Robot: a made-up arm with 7 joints. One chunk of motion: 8 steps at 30 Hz.
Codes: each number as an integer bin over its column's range. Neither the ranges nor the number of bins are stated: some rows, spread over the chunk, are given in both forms.
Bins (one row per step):
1: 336 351 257 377 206 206
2: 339 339 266 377 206 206
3: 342 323 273 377 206 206
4: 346 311 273 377 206 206
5: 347 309 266 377 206 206
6: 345 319 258 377 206 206
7: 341 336 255 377 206 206
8: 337 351 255 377 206 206
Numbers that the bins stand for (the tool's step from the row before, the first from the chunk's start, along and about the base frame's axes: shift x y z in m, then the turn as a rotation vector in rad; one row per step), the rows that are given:
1: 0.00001 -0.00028 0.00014 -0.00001 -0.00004 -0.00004
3: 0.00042 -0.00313 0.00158 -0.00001 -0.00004 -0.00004
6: 0.00063 -0.00354 0.00023 -0.00001 -0.00004 -0.00004
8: 0.00008 -0.00028 -0.00005 -0.00001 -0.00004 -0.00004
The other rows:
2: 0.00022 -0.00150 0.00095 -0.00001 -0.00004 -0.00004
4: 0.00070 -0.00435 0.00158 -0.00001 -0.00004 -0.00004
5: 0.00077 -0.00456 0.00095 -0.00001 -0.00004 -0.00004
7: 0.00036 -0.00181 -0.00005 -0.00001 -0.00004 -0.00004

